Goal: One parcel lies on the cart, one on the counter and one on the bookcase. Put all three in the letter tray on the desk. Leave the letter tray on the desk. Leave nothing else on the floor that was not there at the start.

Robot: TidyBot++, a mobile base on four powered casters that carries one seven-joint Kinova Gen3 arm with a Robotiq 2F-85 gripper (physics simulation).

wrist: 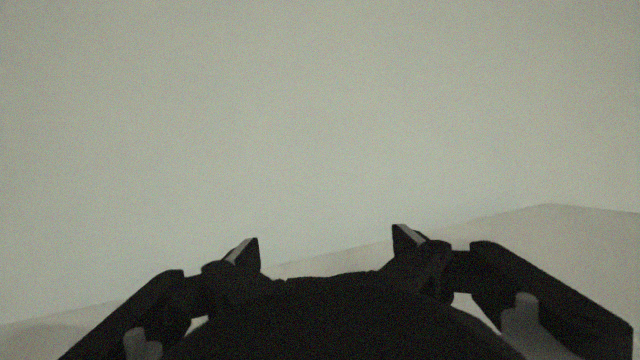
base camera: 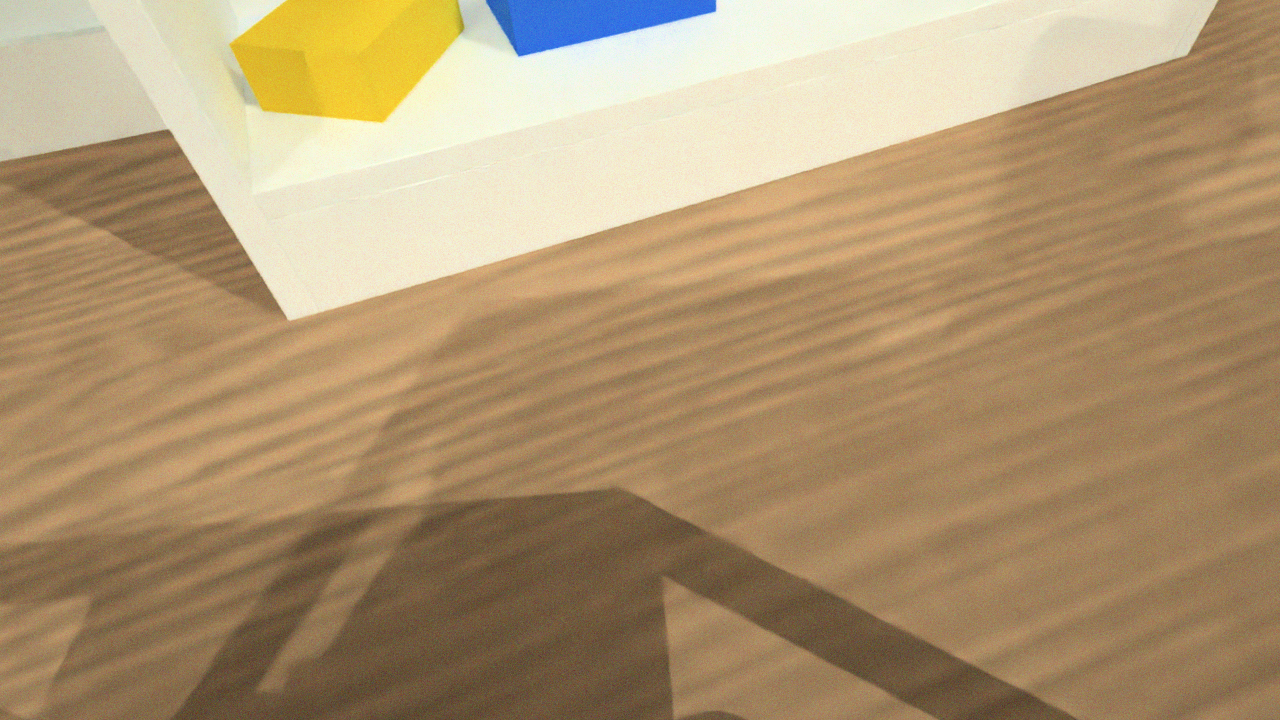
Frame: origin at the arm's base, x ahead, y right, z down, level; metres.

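Seen in the pictures: gripper, fingertip midpoint: (wrist: pixel 325 245).
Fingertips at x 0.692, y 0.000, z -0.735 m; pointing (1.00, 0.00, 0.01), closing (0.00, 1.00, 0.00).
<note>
Offsets run from my fingertips to a thing's middle. "spot": to the spot under its first point. Level surfaces: height alone.
My gripper (wrist: pixel 325 245) is open, its two dark fingertips wide apart with nothing between them. It is over a pale flat surface @[dz +0.071 m] (wrist: pixel 560 245), which shows behind and beside the fingers in the wrist view. No parcel shows in either view; the part of the surface under the gripper's dark body is hidden. The white bookcase (base camera: pixel 626 170) stands at the top of the base camera view, with its lowest shelf in sight. The cart, the counter, the desk and the letter tray cannot be made out.
A yellow block @[dx -0.051, dy -0.176, dz +1.009 m] (base camera: pixel 349 67) and a blue block @[spot: dx -0.029, dy +0.001, dz +1.021 m] (base camera: pixel 608 22) are on the lowest shelf, cut off by the view's top edge. Another white piece @[spot: dx +0.046, dy -0.477, dz +1.088 m] (base camera: pixel 62 98) stands at the far left. Shadows fall on the wooden floor @[dz +1.131 m] (base camera: pixel 805 358). A plain grey wall (wrist: pixel 320 110) rises behind the pale surface.
</note>
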